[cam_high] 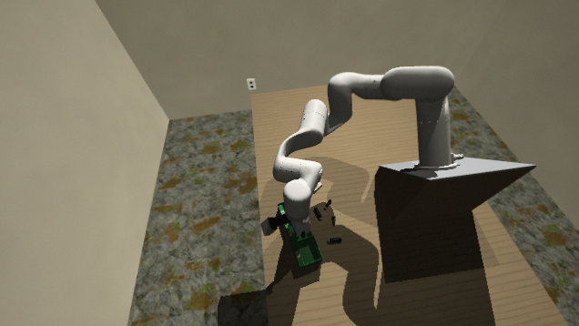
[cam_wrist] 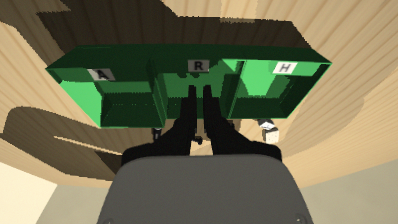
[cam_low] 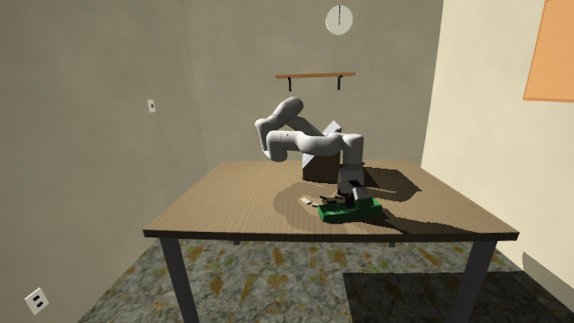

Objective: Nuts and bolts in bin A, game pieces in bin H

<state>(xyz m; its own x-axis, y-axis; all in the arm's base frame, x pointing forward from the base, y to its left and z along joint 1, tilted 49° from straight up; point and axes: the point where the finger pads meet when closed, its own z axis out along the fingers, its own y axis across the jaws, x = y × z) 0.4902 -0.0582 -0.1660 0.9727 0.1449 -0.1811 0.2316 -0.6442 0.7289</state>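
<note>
Right now the green bin is 30 mm below my hand. Also, from my hand: dark bolt 150 mm behind, 50 mm below, 30 mm to the right; then small nut 140 mm to the right, 70 mm behind, 50 mm below; then white game piece 180 mm to the right, 110 mm behind, 50 mm below.
</note>
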